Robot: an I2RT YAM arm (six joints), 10 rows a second.
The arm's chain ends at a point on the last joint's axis. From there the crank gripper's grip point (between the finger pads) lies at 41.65 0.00 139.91 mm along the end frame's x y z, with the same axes.
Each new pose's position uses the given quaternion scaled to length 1; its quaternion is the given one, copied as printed.
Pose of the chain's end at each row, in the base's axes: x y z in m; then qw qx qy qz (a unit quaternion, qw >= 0):
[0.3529 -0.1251 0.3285 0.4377 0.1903 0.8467 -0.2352]
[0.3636 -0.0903 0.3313 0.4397 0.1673 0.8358 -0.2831]
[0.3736 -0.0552 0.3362 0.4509 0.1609 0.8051 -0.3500]
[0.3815 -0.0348 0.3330 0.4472 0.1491 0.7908 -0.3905]
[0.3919 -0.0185 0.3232 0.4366 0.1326 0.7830 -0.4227]
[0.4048 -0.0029 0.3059 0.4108 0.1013 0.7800 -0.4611]
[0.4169 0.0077 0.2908 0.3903 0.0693 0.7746 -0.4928]
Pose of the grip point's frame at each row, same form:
[0.4214 -0.1993 0.2231 0.4377 0.1903 0.8467 -0.2352]
[0.4300 -0.1758 0.2334 0.4397 0.1673 0.8358 -0.2831]
[0.4369 -0.1567 0.2525 0.4509 0.1609 0.8051 -0.3500]
[0.4410 -0.1446 0.2574 0.4472 0.1491 0.7908 -0.3905]
[0.4476 -0.1340 0.2535 0.4366 0.1326 0.7830 -0.4227]
[0.4547 -0.1244 0.2421 0.4108 0.1013 0.7800 -0.4611]
[0.4634 -0.1182 0.2334 0.3903 0.0693 0.7746 -0.4928]

